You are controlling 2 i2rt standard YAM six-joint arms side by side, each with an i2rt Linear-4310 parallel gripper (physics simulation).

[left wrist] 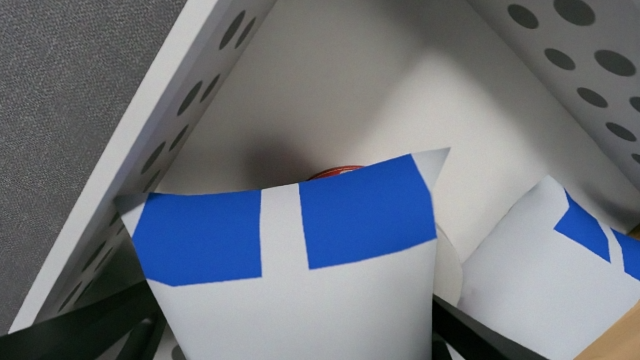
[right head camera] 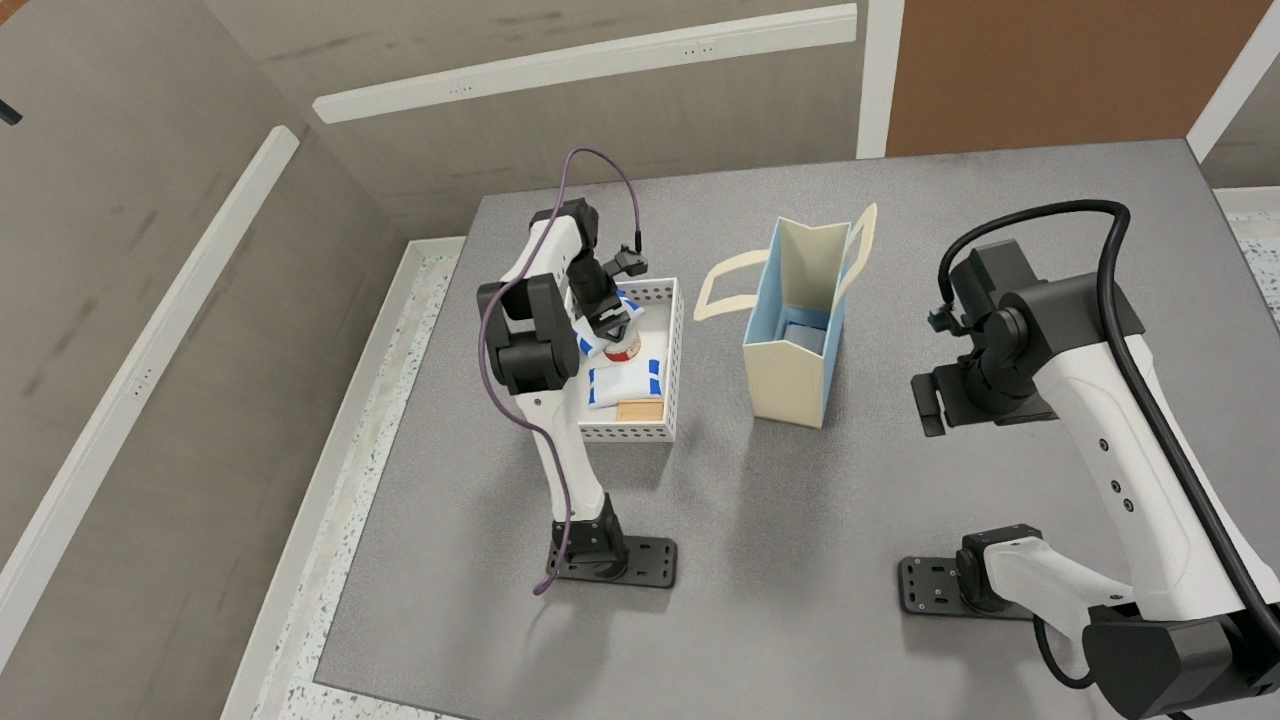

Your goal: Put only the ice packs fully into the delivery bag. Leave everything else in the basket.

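The white basket (right head camera: 675, 358) (left wrist: 125, 120) holds a white ice pack with blue end patches (right head camera: 586, 336) (left wrist: 300, 230). It lies between the spread fingers of my left gripper (right head camera: 614, 328) (left wrist: 295, 300), its sides near both fingers; it hides the fingertips, and no clear squeeze shows. It partly covers a red-labelled tub (right head camera: 622, 351) (left wrist: 342, 170) in the left wrist view. Another ice pack (right head camera: 624, 383) (left wrist: 540, 280) lies toward the basket's front. The delivery bag (right head camera: 783, 380) stands upright with a pale pack (right head camera: 803, 337) deep inside. My right gripper (right head camera: 980, 410) is far right; its finger state is unclear.
A wooden piece (right head camera: 640, 410) (left wrist: 612, 335) lies at the basket's front, next to the lower pack. The bag's cream handles (right head camera: 729, 304) (right head camera: 861, 246) stick out to both sides, the left one toward the basket. The basket's perforated walls rise around the left gripper.
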